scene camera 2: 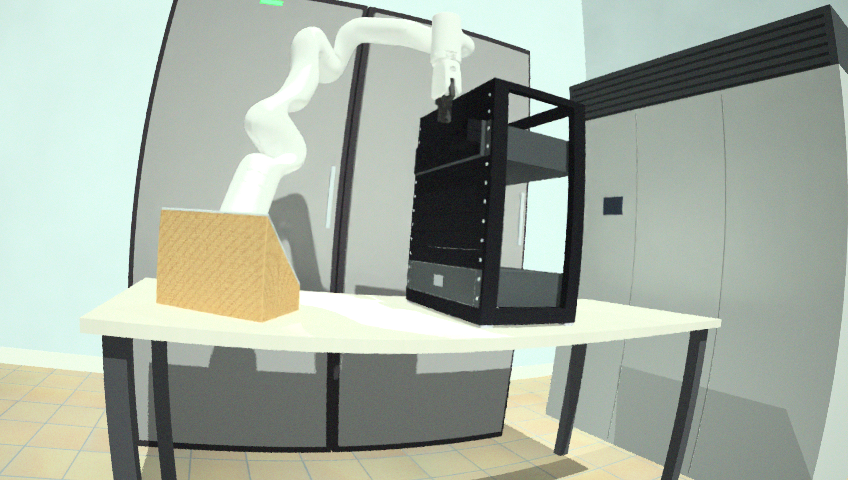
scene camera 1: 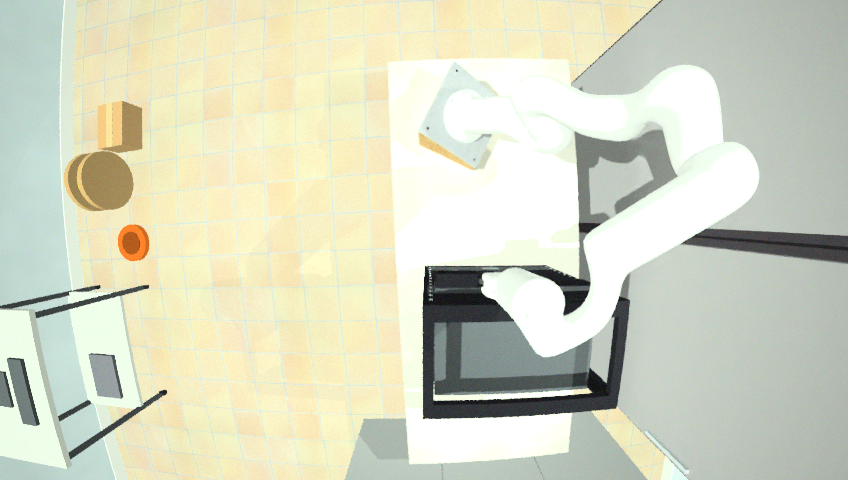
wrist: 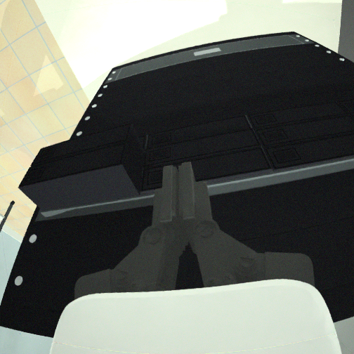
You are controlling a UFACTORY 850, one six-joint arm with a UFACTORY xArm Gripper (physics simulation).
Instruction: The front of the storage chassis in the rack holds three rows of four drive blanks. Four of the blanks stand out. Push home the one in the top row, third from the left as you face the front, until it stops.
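Note:
The black rack (scene camera 1: 511,409) (scene camera 2: 495,208) stands on the table; the chassis (scene camera 2: 446,142) is in its upper part. In the wrist view the rack's top is toward the bottom, so the front's left-right order is reversed. The top-row, third-from-left blank (wrist: 230,164) is right behind the fingertips; a narrow dark band along its upper edge suggests it stands out slightly. Blanks in the rightmost column (wrist: 75,160) stand far out at the wrist view's left. My gripper (scene camera 1: 481,282) (scene camera 2: 444,118) (wrist: 182,179) is shut and empty, its tips over the third column's label end. Contact cannot be told.
A grey strip (wrist: 240,184) runs along the chassis's upper edge. A lower grey panel with a label (scene camera 2: 437,280) (wrist: 207,51) is near the rack's bottom. The arm's wooden base block (scene camera 2: 211,261) stands on the table (scene camera 2: 357,339) beside the rack. Tall grey cabinets (scene camera 2: 380,178) are behind.

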